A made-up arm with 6 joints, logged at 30 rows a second.
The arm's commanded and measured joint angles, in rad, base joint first. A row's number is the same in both.
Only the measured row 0 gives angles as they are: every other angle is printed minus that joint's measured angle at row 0.
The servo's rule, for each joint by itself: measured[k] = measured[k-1] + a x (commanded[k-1-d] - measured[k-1]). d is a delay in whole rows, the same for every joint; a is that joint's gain. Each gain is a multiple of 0.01, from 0.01 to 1. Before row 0 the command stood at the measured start. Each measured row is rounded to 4 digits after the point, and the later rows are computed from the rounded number. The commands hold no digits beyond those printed.
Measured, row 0:
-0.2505, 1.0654, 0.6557, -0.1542, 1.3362, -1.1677
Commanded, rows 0 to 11:
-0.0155, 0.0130, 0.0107, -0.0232, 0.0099, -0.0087
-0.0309, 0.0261, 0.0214, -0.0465, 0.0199, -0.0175
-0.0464, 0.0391, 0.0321, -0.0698, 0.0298, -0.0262
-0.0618, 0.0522, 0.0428, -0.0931, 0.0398, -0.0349
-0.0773, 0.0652, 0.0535, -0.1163, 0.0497, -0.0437
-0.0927, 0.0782, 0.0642, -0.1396, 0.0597, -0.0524
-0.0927, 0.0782, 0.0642, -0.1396, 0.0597, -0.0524
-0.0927, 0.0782, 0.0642, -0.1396, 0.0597, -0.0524
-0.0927, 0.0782, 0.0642, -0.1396, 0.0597, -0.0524
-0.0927, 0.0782, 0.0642, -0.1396, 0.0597, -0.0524
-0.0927, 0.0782, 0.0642, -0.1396, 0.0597, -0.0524
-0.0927, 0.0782, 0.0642, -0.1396, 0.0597, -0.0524
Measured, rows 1 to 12:
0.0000, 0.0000, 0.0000, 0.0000, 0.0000, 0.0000
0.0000, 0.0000, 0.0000, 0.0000, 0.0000, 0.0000
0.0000, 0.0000, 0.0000, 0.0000, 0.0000, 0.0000
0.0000, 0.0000, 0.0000, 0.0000, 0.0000, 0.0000
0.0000, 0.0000, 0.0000, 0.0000, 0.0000, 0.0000
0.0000, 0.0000, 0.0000, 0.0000, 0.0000, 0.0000
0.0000, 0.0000, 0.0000, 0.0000, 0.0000, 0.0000
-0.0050, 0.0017, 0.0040, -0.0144, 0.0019, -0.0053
-0.0133, 0.0049, 0.0104, -0.0343, 0.0053, -0.0127
-0.0239, 0.0093, 0.0184, -0.0563, 0.0100, -0.0209
-0.0360, 0.0149, 0.0274, -0.0791, 0.0157, -0.0294
-0.0492, 0.0214, 0.0371, -0.1022, 0.0222, -0.0381
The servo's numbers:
d 7
a 0.32 0.13 0.37 0.62 0.19 0.61

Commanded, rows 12 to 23:
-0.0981, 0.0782, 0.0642, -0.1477, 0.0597, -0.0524
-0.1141, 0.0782, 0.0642, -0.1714, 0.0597, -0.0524
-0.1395, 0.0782, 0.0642, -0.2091, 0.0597, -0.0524
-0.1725, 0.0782, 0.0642, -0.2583, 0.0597, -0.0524
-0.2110, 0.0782, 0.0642, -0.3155, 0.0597, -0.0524
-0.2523, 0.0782, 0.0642, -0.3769, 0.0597, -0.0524
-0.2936, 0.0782, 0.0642, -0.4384, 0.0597, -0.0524
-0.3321, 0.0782, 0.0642, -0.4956, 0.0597, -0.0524
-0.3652, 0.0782, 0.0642, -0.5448, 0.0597, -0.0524
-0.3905, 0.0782, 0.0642, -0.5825, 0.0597, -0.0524
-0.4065, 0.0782, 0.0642, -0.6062, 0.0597, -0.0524
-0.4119, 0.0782, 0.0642, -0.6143, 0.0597, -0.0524
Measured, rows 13 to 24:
-0.0631, 0.0288, 0.0471, -0.1254, 0.0293, -0.0468
-0.0726, 0.0352, 0.0534, -0.1342, 0.0351, -0.0502
-0.0790, 0.0408, 0.0574, -0.1375, 0.0398, -0.0515
-0.0834, 0.0457, 0.0599, -0.1388, 0.0436, -0.0520
-0.0864, 0.0499, 0.0615, -0.1393, 0.0467, -0.0522
-0.0884, 0.0536, 0.0625, -0.1395, 0.0492, -0.0523
-0.0898, 0.0568, 0.0631, -0.1396, 0.0512, -0.0524
-0.0925, 0.0596, 0.0635, -0.1446, 0.0528, -0.0524
-0.0994, 0.0620, 0.0638, -0.1612, 0.0541, -0.0524
-0.1122, 0.0641, 0.0639, -0.1909, 0.0552, -0.0524
-0.1315, 0.0659, 0.0640, -0.2327, 0.0561, -0.0524
-0.1569, 0.0675, 0.0641, -0.2840, 0.0568, -0.0524

